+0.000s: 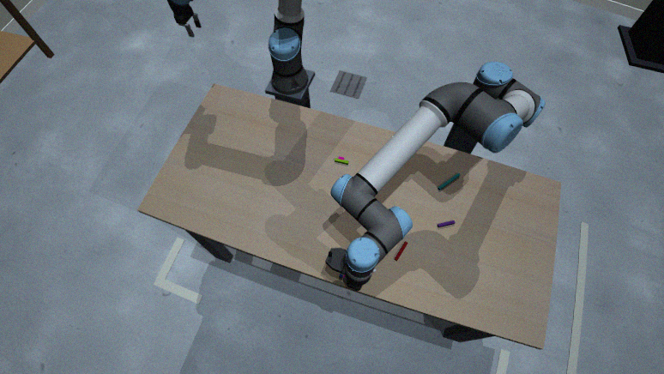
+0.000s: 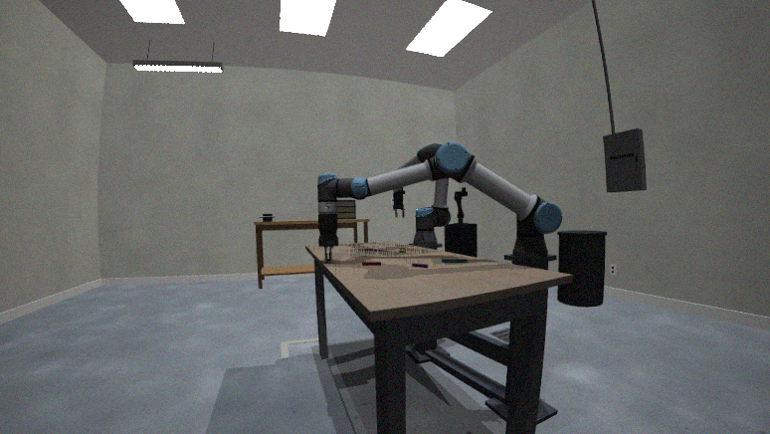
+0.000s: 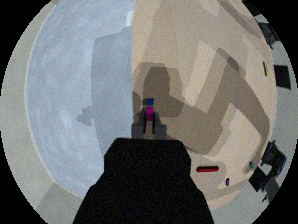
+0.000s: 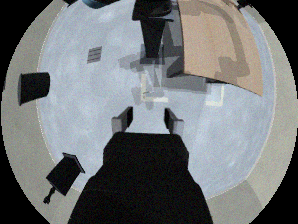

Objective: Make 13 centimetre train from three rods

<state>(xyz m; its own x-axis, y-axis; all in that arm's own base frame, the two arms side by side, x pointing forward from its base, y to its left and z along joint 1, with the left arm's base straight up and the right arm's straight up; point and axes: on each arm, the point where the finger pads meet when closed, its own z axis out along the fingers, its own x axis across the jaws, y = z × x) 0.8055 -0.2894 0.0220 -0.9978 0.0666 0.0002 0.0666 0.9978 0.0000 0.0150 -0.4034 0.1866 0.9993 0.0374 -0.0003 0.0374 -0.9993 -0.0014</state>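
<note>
The blue rod lies 10 mm behind my left hand, 30 mm to the right of it and 20 mm below it. The rest, counted from my left hand: lime rod: 410 mm behind, 100 mm to the right, 20 mm below; red rod: 120 mm behind, 150 mm to the left, 20 mm below; purple rod: 240 mm behind, 290 mm to the left, 20 mm below.
</note>
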